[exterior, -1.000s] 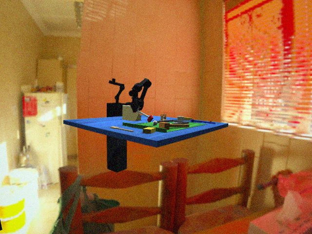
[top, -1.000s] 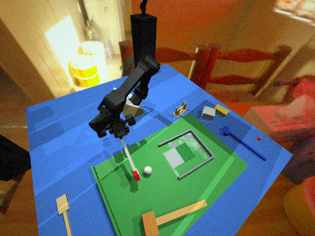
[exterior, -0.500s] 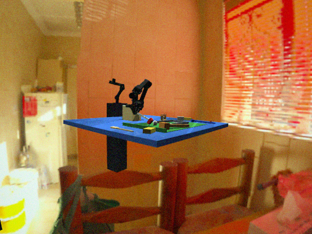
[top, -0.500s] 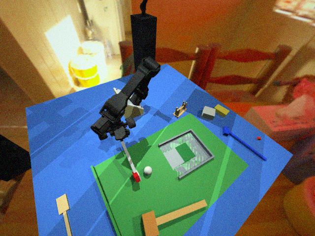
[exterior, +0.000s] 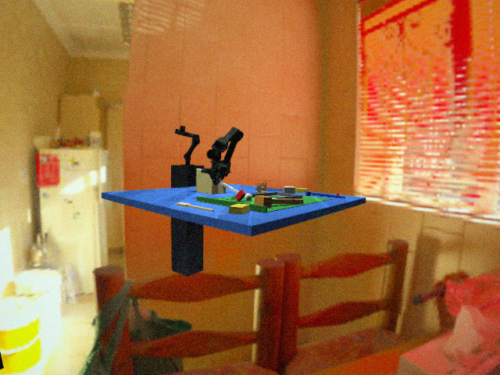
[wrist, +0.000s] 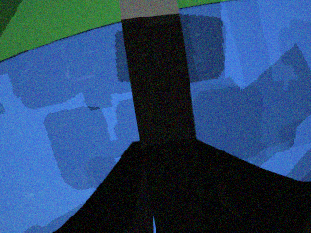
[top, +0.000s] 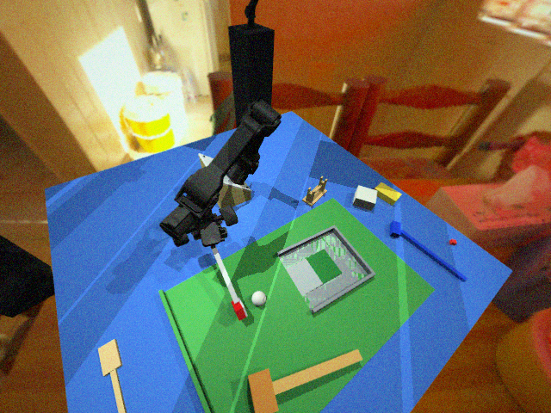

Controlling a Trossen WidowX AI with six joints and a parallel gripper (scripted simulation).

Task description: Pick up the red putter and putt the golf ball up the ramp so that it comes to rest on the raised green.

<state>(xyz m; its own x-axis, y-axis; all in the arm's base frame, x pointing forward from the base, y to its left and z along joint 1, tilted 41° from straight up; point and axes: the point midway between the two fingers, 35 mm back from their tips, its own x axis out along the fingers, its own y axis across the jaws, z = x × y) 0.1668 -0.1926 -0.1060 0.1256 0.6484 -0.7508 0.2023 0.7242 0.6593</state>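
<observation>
The red putter is 120 mm ahead of my gripper tip, 20 mm to the right of it and 10 mm below it. Also, from my gripper tip: white golf ball (230 mm ahead, 50 mm below, 20 mm to the left); white block (620 mm to the left, 200 mm ahead, 60 mm below); green mat (300 mm ahead, 140 mm to the left, 80 mm below).
</observation>
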